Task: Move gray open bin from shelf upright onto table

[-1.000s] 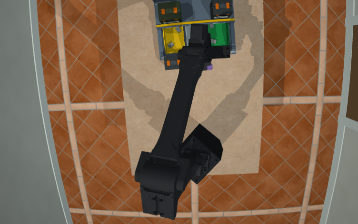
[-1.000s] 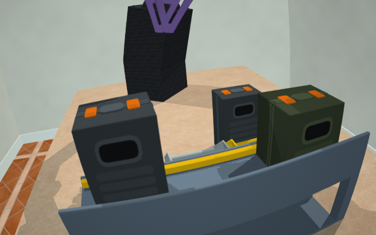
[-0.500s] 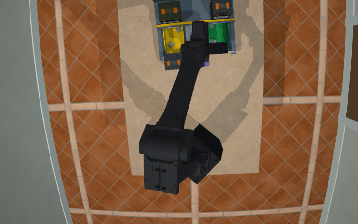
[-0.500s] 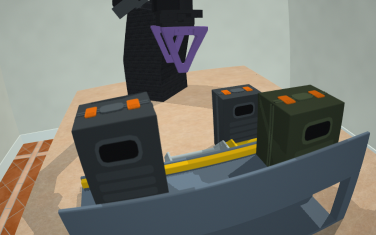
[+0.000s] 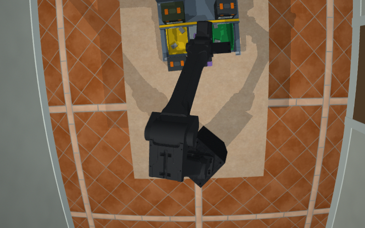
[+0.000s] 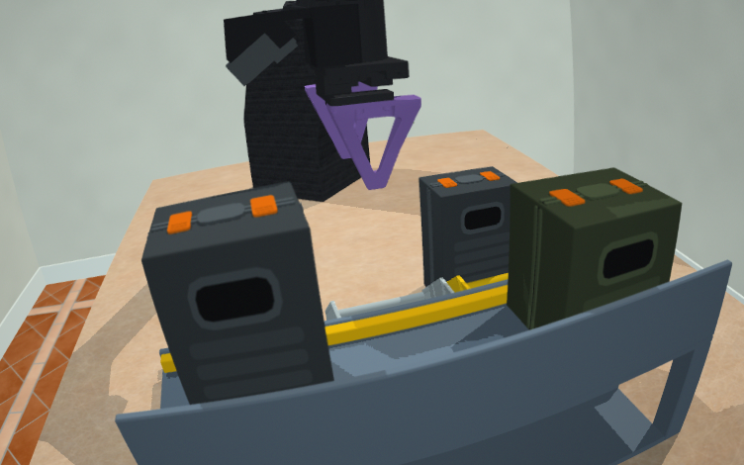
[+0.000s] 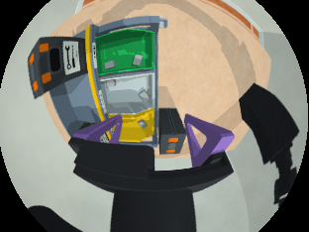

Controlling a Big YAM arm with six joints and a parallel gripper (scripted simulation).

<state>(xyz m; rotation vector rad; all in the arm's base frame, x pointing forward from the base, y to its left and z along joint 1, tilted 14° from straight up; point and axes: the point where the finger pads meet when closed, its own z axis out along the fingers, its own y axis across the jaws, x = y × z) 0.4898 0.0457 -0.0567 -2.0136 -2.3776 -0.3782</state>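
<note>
The gray open bin is 14 cm below my hand, 8 cm ahead of it and 2 cm to the left of it. From my hand the other things lie so: green bin (14 cm below, 10 cm ahead, 9 cm to the right); then yellow bin (14 cm below, 13 cm to the left, 6 cm ahead); then yellow rail (13 cm ahead, 7 cm below, 3 cm to the left).
</note>
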